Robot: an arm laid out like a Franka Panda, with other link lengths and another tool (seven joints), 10 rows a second.
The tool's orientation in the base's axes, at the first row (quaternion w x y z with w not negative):
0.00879, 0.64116, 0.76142, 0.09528
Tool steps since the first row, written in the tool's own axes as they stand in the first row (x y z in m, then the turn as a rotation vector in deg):
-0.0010, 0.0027, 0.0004, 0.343, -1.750, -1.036
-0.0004, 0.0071, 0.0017, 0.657, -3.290, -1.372
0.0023, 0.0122, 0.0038, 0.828, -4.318, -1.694
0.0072, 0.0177, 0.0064, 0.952, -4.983, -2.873
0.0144, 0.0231, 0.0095, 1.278, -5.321, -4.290
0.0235, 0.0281, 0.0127, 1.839, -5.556, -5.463
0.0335, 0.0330, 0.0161, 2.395, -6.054, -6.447
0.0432, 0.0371, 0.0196, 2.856, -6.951, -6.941
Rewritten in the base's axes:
0.0029, -0.0005, -0.0001, -1.907, -0.083, 0.781
0.0072, 0.0010, -0.0006, -3.510, -0.066, 0.904
0.0120, 0.0047, -0.0016, -4.586, -0.106, 1.078
0.0168, 0.0107, -0.0027, -5.416, -0.249, 2.145
0.0212, 0.0190, -0.0041, -5.995, -0.174, 3.518
0.0249, 0.0292, -0.0055, -6.483, 0.180, 4.694
0.0284, 0.0402, -0.0070, -7.200, 0.513, 5.643
0.0311, 0.0508, -0.0087, -8.224, 0.755, 6.038

